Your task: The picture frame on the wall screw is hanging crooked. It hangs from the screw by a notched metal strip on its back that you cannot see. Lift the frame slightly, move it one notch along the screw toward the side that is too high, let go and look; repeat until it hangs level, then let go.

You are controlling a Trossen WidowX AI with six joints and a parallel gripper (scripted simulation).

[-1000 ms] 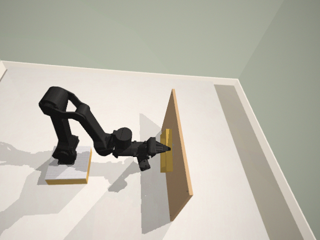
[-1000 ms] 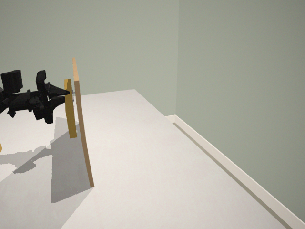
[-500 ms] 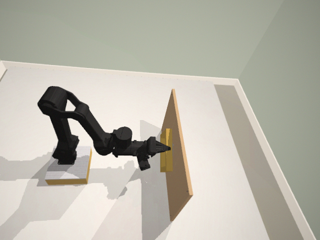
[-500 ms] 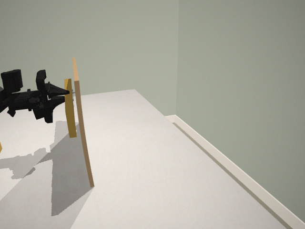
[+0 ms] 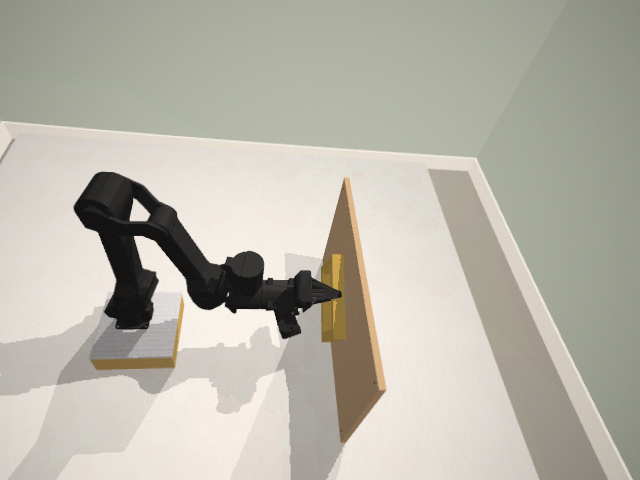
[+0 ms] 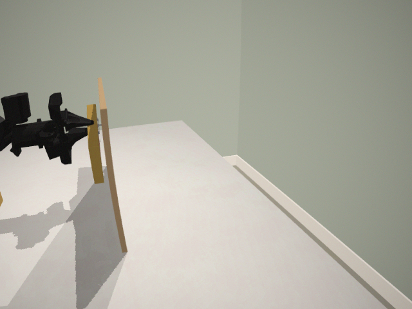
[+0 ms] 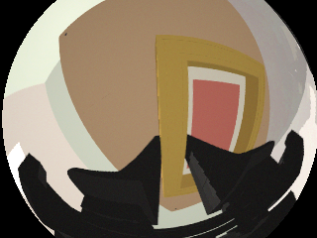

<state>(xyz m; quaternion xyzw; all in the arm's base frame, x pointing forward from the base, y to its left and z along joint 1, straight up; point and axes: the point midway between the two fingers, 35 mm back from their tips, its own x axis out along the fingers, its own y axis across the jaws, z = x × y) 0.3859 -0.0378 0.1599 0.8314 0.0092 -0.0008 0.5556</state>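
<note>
The yellow picture frame is 20 mm to the left of my gripper tip and 50 mm below it. Round my gripper tip: wall board (20 mm ahead, 20 mm to the left, 60 mm below).
</note>
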